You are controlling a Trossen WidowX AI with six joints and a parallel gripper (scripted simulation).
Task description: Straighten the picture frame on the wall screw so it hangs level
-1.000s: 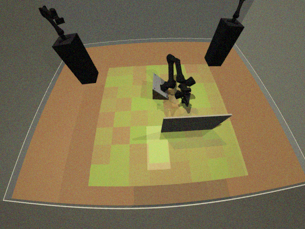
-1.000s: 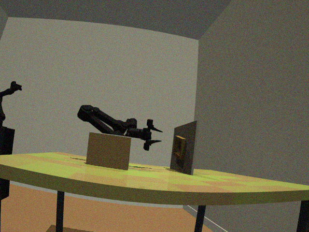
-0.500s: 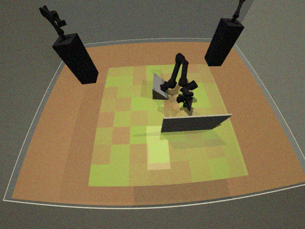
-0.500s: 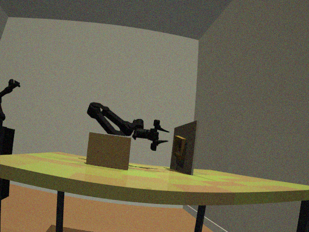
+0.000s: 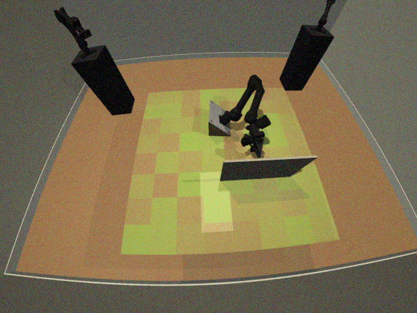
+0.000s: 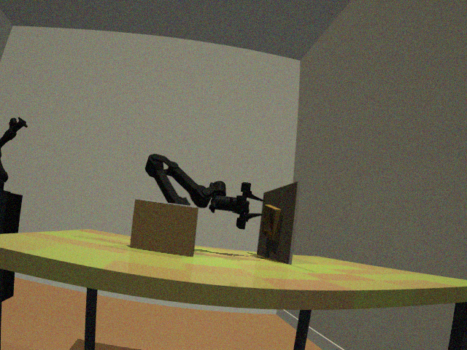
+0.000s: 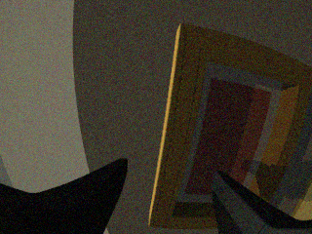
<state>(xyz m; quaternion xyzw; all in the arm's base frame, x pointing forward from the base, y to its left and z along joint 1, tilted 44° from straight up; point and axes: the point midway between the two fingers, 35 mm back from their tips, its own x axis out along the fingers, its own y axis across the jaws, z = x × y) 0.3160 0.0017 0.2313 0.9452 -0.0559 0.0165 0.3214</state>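
The picture frame is 5 cm ahead of my gripper tip, 1 cm to the left of it and 5 cm below it. From my gripper tip the other things lie so: grey wall panel 6 cm ahead, 2 cm to the left, 6 cm below.
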